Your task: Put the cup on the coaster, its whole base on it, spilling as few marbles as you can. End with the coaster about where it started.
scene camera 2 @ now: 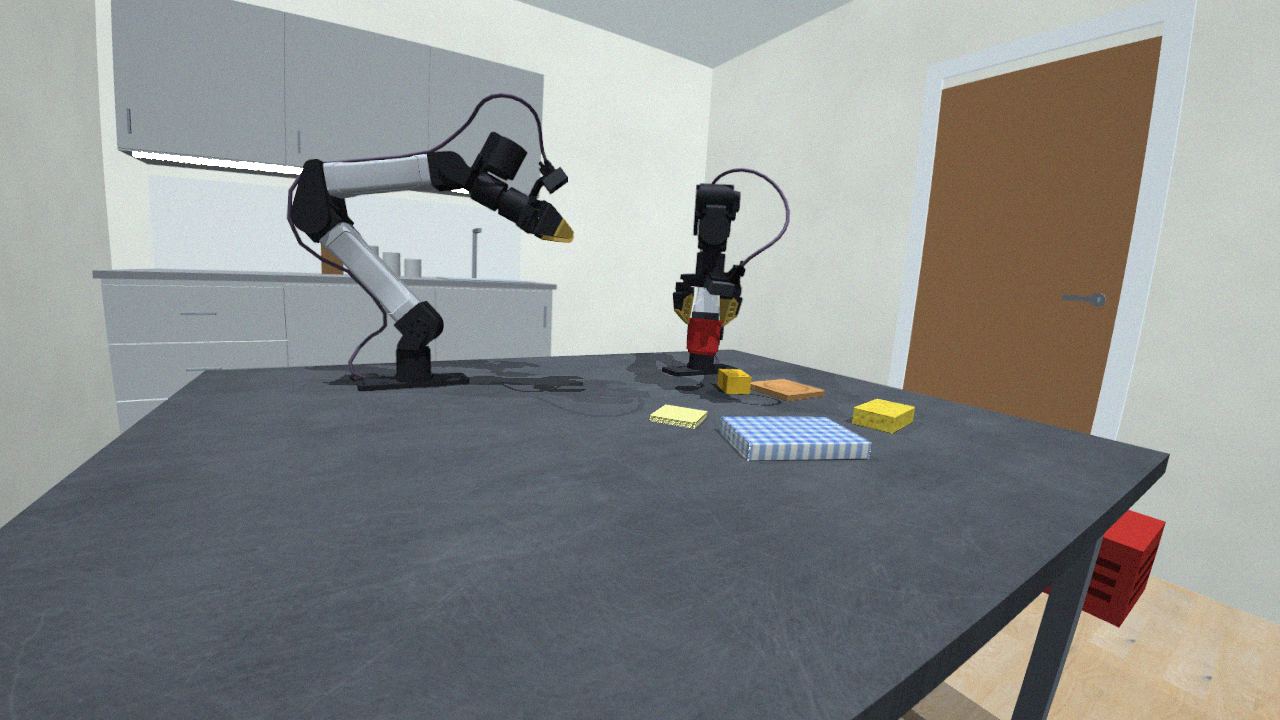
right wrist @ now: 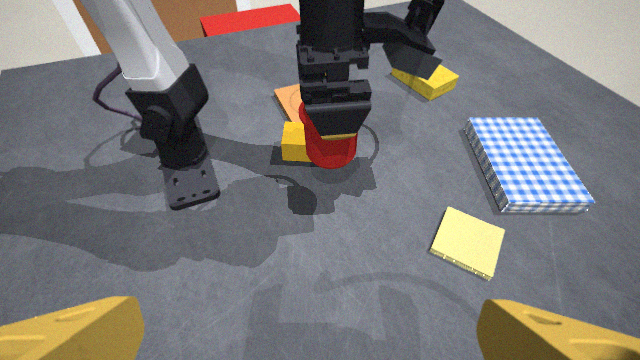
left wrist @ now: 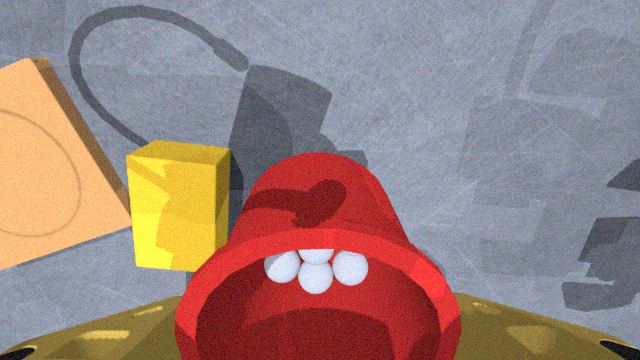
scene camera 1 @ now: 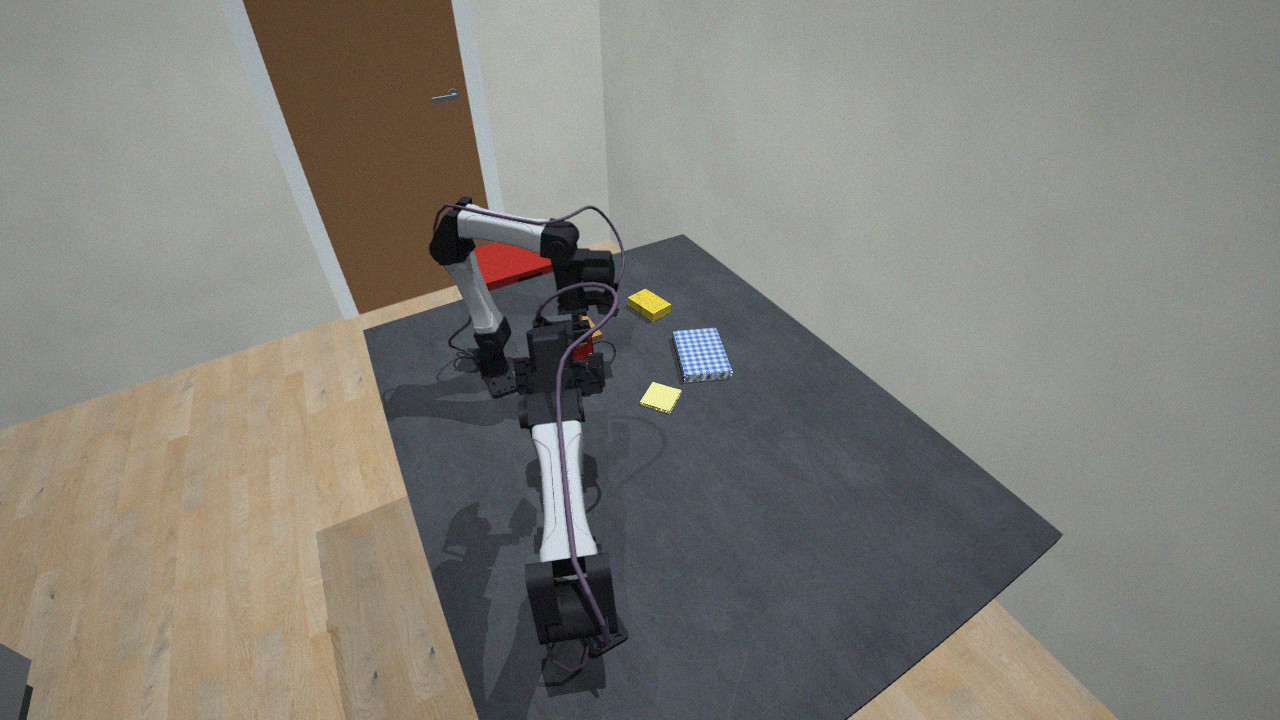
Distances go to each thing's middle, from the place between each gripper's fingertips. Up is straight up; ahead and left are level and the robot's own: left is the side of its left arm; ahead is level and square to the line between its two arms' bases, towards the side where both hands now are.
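The yellow sponge (scene camera 2: pixel 886 416) is 210 mm to the left of my left hand, 280 mm ahead of it and 130 mm below it. Counting from that same left hand, the red cup (scene camera 2: pixel 703 336) is 30 mm below, while the yellow block (scene camera 2: pixel 732 381) is 130 mm below and 90 mm to the left.
The yellow block is 11 cm ahead of my right hand, 35 cm to the left of it and 28 cm below it, and the yellow sponge is 39 cm ahead of that hand, 29 cm below it and 47 cm to the left of it. My right gripper (scene camera 2: pixel 572 238) is 11 cm short of the red cup, 26 cm to the right of it and 18 cm above it. By its middle, the red cup is nearer to my left hand than to my right gripper.
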